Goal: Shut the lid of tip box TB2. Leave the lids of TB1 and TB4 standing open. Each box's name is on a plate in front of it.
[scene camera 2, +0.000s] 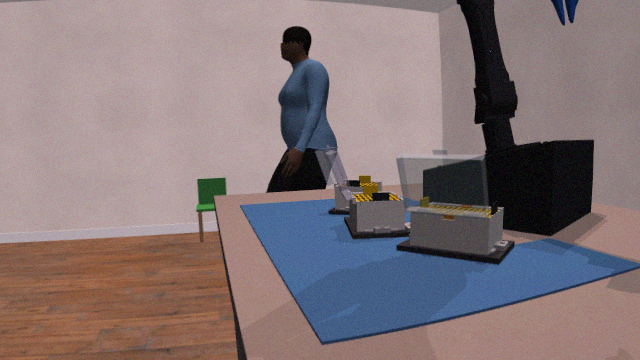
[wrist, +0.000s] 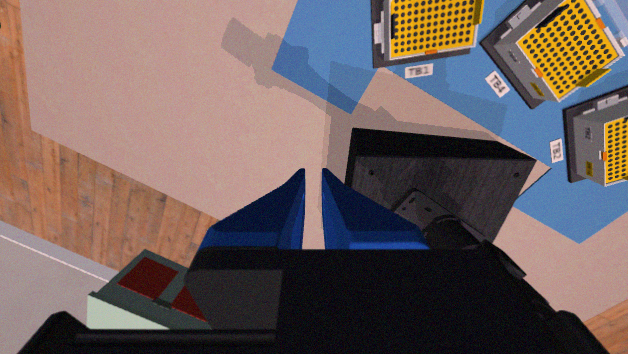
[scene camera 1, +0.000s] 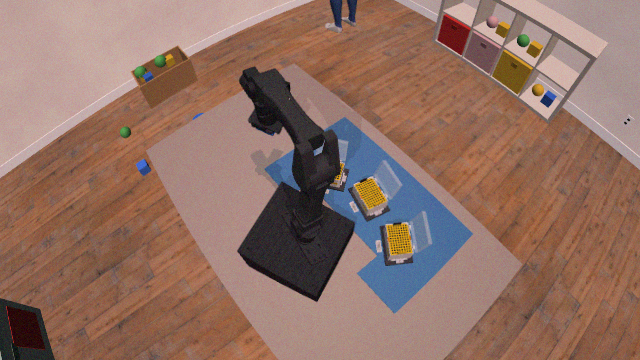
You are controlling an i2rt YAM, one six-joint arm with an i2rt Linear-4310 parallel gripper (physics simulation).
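Pixels of known places: gripper, between the fingertips: [scene camera 2: 567, 23] [wrist: 313, 177] [scene camera 1: 271, 133]; arm's base, origin of its link: [scene camera 2: 502, 155] [wrist: 436, 227] [scene camera 1: 305, 235].
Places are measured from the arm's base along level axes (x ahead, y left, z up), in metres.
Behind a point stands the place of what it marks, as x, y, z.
Observation:
Tip box TB2 [scene camera 1: 399, 240] [scene camera 2: 341, 202] @(0.333, -0.130, -0.102) [wrist: 592, 150] @(0.246, -0.145, -0.086) has a yellow rack inside. Its clear lid [scene camera 1: 421, 232] @(0.344, -0.205, -0.026) stands open on the side away from the arm's base. The wrist view cuts off the right of TB2 and shows its nameplate [wrist: 556, 150] @(0.222, -0.136, -0.125). TB4 [scene camera 1: 370, 194] @(0.300, 0.033, -0.069) [scene camera 2: 377, 216] [wrist: 570, 50] @(0.305, 0.033, -0.070), with its lid [scene camera 1: 388, 179] @(0.376, 0.030, -0.025) open, is in the middle. TB1 [scene camera 1: 338, 176] @(0.244, 0.164, -0.069) [scene camera 2: 445, 232] [wrist: 432, 27] @(0.221, 0.210, -0.070) also has its lid [scene camera 2: 440, 175] @(0.285, 0.273, -0.008) open. My gripper [scene camera 2: 567, 23] @(0.051, 0.262, 0.219) [wrist: 313, 177] @(0.051, 0.262, 0.219) is shut and empty, high above the table and well away from the boxes.
The black arm base [scene camera 1: 295, 250] @(-0.054, -0.029, 0.000) [scene camera 2: 545, 185] @(0.037, 0.189, -0.042) [wrist: 435, 185] @(0.056, 0.067, 0.007) stands beside the boxes, on their nameplate side. The blue mat [scene camera 1: 440, 225] @(0.476, -0.211, -0.127) [scene camera 2: 350, 300] @(0.430, 0.365, -0.127) [wrist: 575, 215] @(0.160, -0.298, -0.127) lies under the boxes on the pinkish table [scene camera 1: 475, 280] @(0.447, -0.466, -0.130) [wrist: 125, 85] @(-0.179, 0.642, -0.130). A person [scene camera 2: 305, 110] stands beyond the table.

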